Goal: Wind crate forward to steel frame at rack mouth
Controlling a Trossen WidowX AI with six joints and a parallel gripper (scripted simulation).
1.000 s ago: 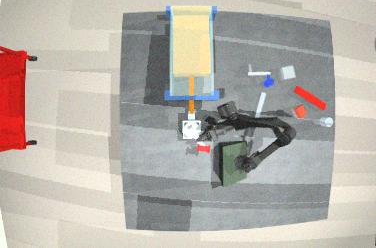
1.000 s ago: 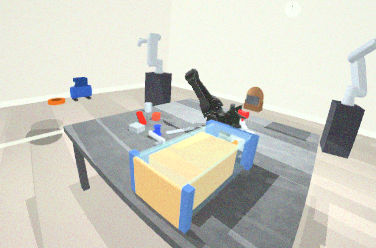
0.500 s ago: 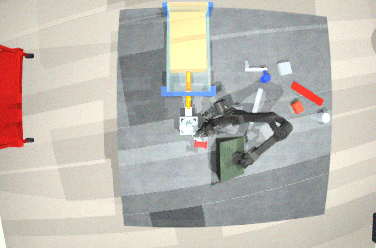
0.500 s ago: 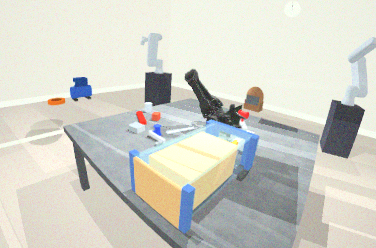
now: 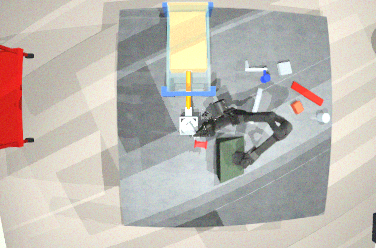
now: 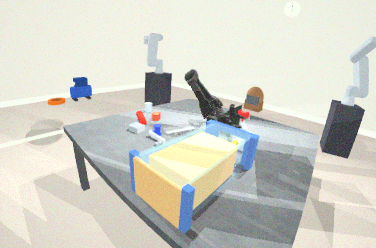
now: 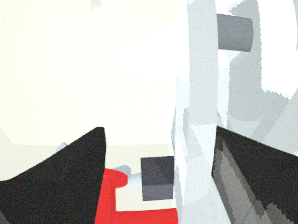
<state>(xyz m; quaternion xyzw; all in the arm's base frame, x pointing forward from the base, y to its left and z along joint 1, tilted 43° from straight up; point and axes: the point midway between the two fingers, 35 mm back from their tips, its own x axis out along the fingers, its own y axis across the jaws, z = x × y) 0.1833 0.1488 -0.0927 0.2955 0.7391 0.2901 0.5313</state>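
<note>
Now: the winch handle with red grip 1 cm behind my gripper tip, 1 cm to the right of it and 1 cm below it. The rest, counted from my gripper tip: blue frame: 21 cm ahead, 1 cm to the right, 2 cm below; then white bar: 8 cm ahead, 38 cm to the right, 13 cm below; then white winch: 3 cm ahead, 1 cm to the left, 10 cm below.
</note>
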